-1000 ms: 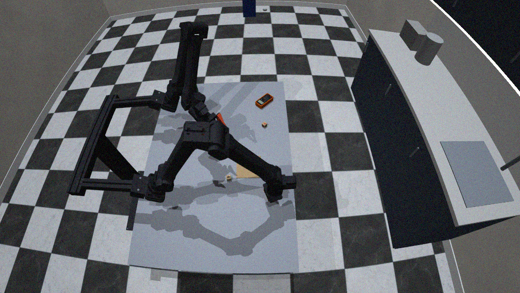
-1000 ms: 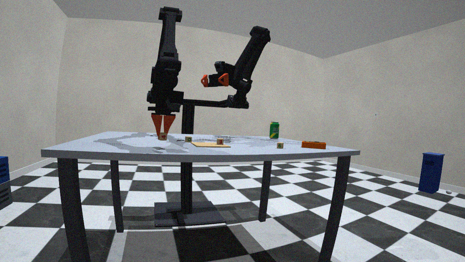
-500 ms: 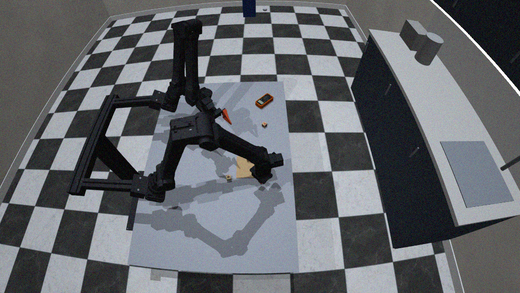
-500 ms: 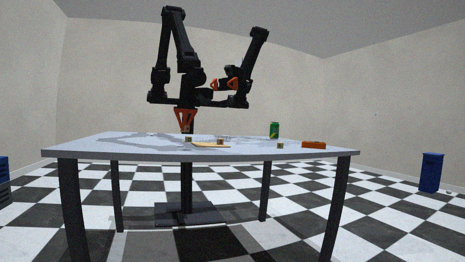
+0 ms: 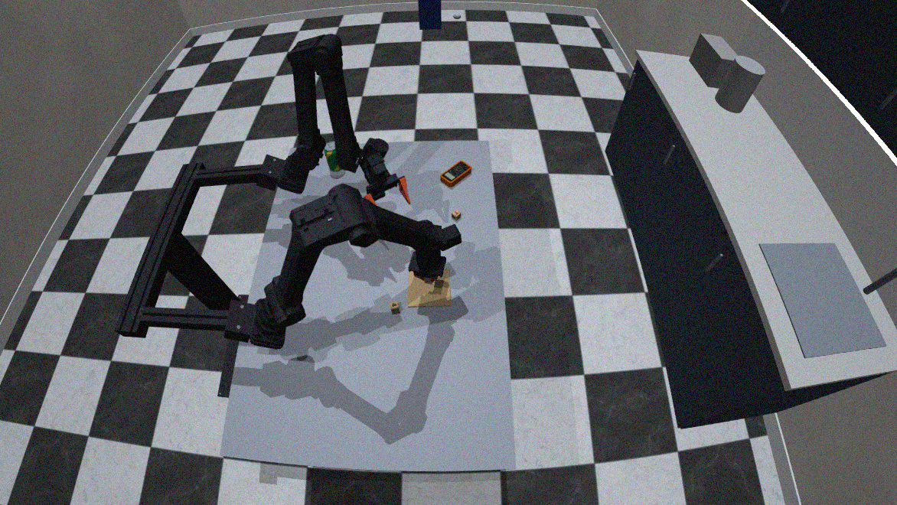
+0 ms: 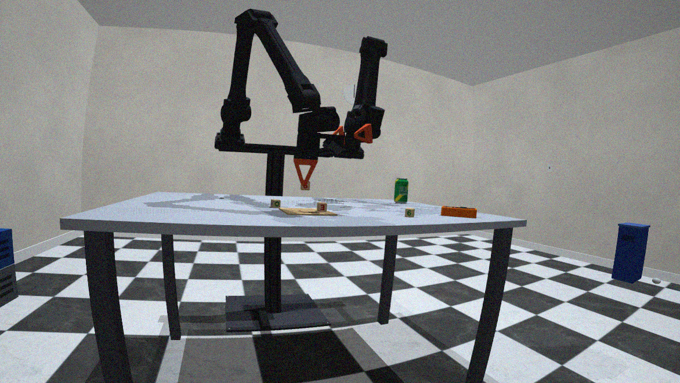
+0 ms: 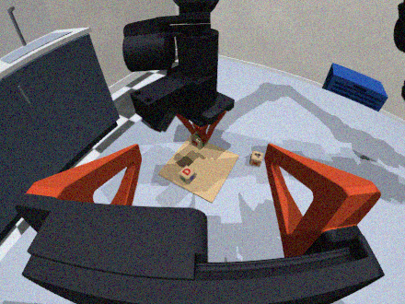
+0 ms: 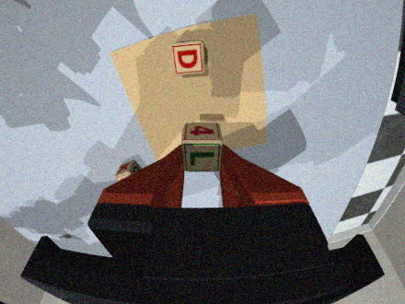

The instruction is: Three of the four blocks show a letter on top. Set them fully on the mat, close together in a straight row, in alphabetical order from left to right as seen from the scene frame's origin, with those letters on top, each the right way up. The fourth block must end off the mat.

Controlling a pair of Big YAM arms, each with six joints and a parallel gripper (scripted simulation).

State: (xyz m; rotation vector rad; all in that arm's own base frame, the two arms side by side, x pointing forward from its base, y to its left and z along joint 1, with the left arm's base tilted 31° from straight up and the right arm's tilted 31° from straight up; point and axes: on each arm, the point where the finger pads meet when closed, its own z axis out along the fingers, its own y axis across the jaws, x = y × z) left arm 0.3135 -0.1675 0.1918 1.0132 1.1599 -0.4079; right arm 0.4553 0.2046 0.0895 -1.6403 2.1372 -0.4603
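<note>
The tan mat is 80 mm below my right hand and 10 mm to the left of it.
</note>
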